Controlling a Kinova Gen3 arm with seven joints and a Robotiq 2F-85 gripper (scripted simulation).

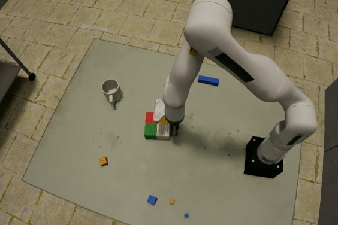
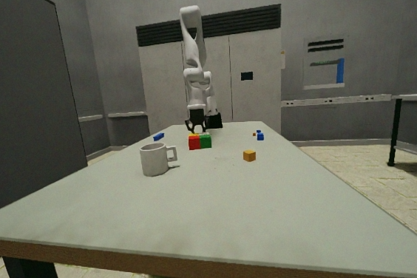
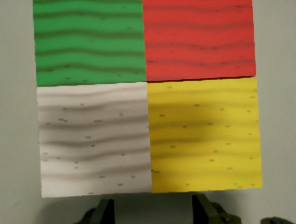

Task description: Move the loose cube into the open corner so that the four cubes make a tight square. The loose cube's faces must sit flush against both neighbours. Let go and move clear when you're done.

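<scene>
Now: hand 30 mm short of the white cube, 40 mm to the right of it and 10 mm above it. From my hand the other things lie so: green cube: 80 mm ahead, 60 mm to the left, 10 mm below; yellow cube: 50 mm ahead, 10 mm to the right, 10 mm below; red cube: 100 mm ahead, 10 mm to the left, 10 mm below.
</scene>
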